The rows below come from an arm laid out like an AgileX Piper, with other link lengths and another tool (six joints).
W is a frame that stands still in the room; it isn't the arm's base.
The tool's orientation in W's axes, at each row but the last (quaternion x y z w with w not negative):
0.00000 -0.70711 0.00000 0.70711
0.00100 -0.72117 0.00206 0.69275
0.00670 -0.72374 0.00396 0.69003
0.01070 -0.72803 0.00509 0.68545
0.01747 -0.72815 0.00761 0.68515
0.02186 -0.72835 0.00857 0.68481
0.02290 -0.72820 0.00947 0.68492
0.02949 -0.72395 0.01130 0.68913
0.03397 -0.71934 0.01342 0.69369
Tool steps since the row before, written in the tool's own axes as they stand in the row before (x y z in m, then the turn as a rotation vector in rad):
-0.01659 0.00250 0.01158 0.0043 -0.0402 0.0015
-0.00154 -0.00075 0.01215 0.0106 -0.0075 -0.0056
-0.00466 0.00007 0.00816 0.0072 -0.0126 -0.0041
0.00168 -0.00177 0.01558 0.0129 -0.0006 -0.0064
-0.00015 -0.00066 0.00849 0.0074 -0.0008 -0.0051
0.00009 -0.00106 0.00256 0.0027 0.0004 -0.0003
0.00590 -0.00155 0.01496 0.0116 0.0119 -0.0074
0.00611 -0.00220 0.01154 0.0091 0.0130 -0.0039
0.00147 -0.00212 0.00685 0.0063 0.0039 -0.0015
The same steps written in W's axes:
-0.01158 0.00250 -0.01659 -0.0015 -0.0402 0.0043
-0.01207 -0.00081 -0.00203 0.0052 -0.0075 0.0108
-0.00793 -0.00003 -0.00504 0.0039 -0.0126 0.0073
-0.01561 -0.00213 0.00072 0.0056 -0.0006 0.0133
-0.00844 -0.00095 -0.00068 0.0047 -0.0007 0.0077
-0.00251 -0.00117 -0.00009 0.0001 0.0004 0.0027
-0.01520 -0.00234 0.00494 0.0061 0.0120 0.0122
-0.01167 -0.00302 0.00547 0.0027 0.0129 0.0096
-0.00674 -0.00261 0.00115 0.0010 0.0038 0.0065

